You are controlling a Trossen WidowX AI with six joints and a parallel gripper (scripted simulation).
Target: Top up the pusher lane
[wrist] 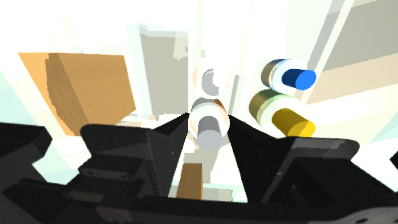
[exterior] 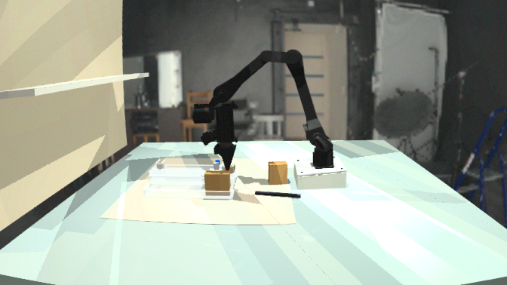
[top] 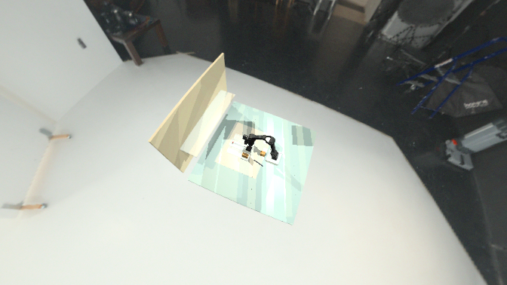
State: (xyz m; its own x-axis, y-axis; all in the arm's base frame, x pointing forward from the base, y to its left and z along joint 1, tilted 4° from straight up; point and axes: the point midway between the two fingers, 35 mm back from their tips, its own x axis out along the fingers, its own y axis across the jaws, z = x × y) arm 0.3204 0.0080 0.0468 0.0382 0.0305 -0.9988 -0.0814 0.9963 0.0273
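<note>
My gripper tip is 14 cm short of the clear-walled pusher lane, 4 cm to the right of it and 3 cm above it. Also, from my gripper tip: black pen: 17 cm behind, 13 cm to the left, 4 cm below.
</note>
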